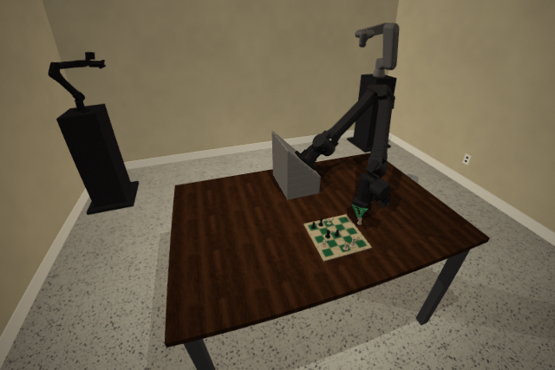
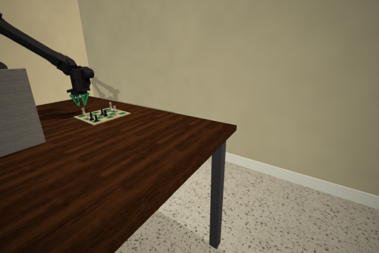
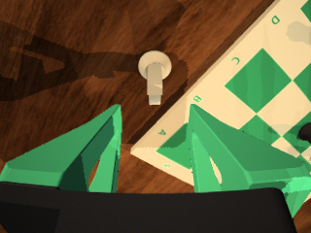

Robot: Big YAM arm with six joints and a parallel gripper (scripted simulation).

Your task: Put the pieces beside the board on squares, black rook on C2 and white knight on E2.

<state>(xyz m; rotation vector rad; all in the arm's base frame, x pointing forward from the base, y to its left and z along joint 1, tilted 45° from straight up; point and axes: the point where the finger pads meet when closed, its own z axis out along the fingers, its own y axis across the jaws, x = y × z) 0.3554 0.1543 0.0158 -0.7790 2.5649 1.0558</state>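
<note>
My gripper is now 4 cm above the white knight. From my hand the other things lie so: black rook 18 cm to the right, 4 cm below, 3 cm ahead; green-and-cream chessboard 14 cm to the right, 5 cm below, 3 cm ahead.
</note>
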